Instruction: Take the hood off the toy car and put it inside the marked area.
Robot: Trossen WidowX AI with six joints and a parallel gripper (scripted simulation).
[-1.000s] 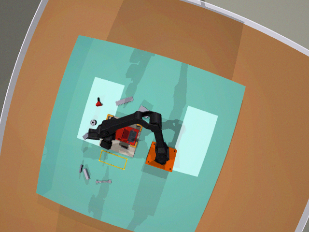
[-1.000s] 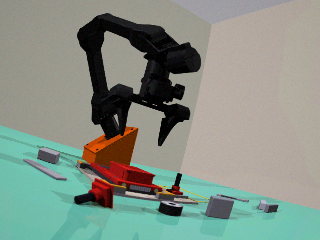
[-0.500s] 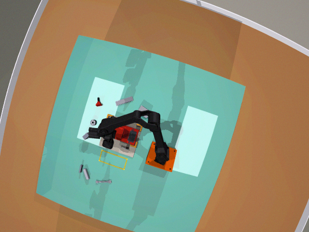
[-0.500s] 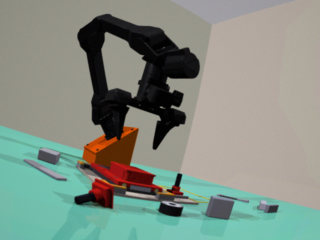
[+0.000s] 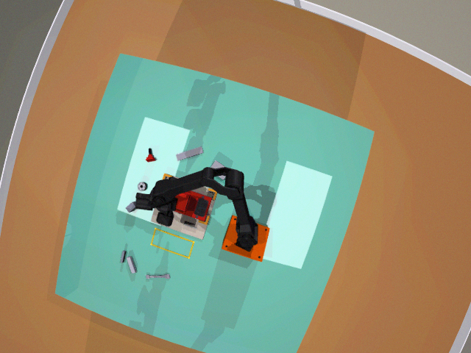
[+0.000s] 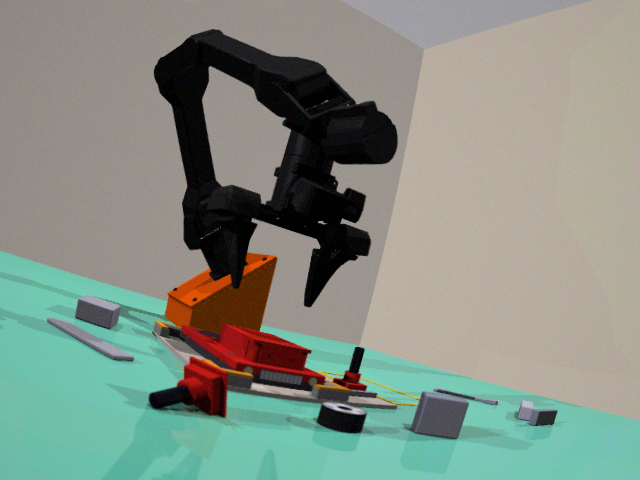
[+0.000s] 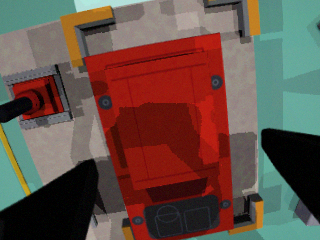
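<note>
My gripper tip is now 5 cm above the red hood. Round my gripper tip: grey bar: 20 cm to the right, 9 cm below, 4 cm ahead; black wheel: 17 cm ahead, 9 cm below, 3 cm to the left.
</note>
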